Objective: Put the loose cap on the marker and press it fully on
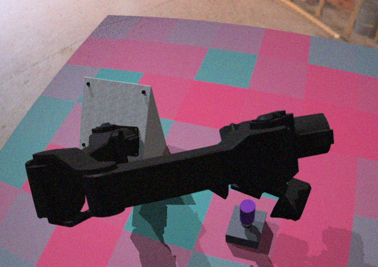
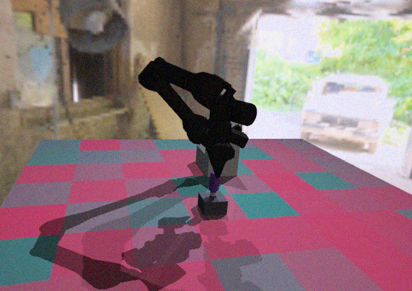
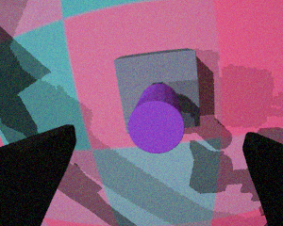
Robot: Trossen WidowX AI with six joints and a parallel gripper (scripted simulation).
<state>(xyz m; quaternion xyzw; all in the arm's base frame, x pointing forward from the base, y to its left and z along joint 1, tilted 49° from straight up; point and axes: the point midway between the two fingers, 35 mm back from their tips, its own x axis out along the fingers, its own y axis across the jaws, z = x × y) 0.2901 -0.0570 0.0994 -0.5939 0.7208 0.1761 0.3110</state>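
Now: the purple cap 30 mm below my gripper tip. The rest, counted from my gripper tip: dark holder block 100 mm below.
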